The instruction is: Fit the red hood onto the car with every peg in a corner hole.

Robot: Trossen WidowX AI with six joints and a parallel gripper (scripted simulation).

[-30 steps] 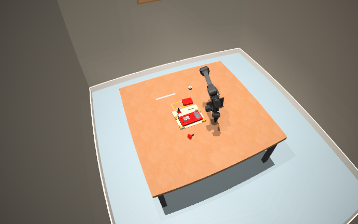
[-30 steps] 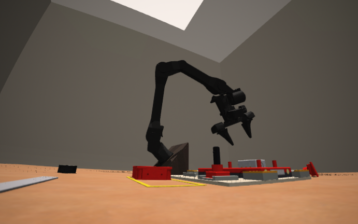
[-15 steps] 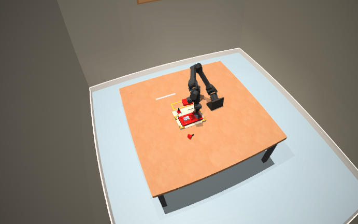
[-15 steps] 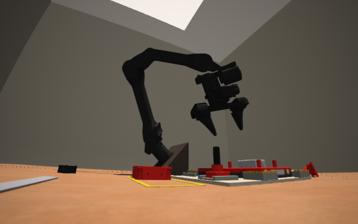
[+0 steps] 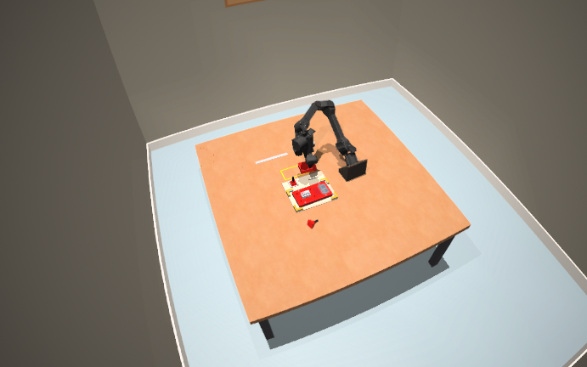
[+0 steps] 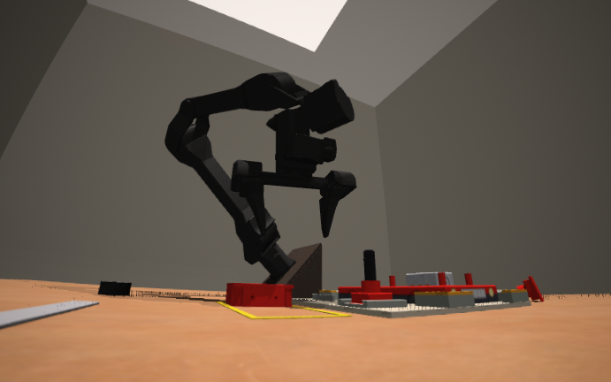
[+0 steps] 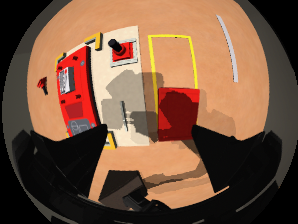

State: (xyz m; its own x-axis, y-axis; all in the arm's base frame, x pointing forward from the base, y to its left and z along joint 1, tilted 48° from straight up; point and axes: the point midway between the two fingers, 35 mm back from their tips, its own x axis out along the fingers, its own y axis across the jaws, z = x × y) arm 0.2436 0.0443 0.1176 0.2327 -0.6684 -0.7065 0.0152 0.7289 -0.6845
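Right now my gripper tip is 1 cm past the red hood, 5 cm to the left of it and 8 cm above it. Also, from my gripper tip: jig (4 cm ahead, 14 cm to the left, 8 cm below); strip (17 cm ahead, 20 cm to the right, 9 cm below); grey engine block (6 cm ahead, 18 cm to the left, 7 cm below).
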